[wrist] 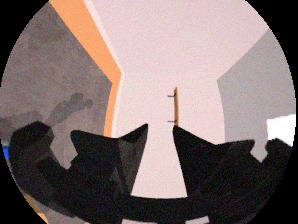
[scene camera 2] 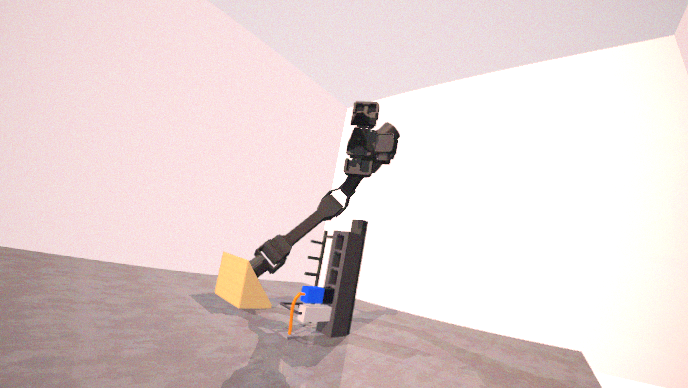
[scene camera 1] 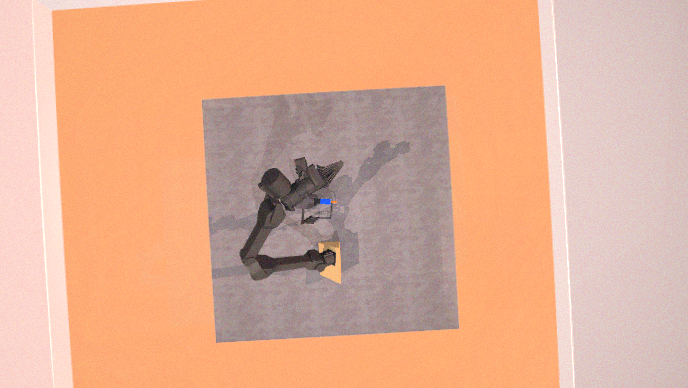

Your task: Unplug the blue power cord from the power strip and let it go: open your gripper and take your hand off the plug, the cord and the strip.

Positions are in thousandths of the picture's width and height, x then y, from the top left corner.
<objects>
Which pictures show my gripper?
The wrist view, scene camera 2 and scene camera 1: all of them.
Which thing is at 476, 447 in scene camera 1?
My gripper.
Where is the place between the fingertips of my gripper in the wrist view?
539, 569
</objects>
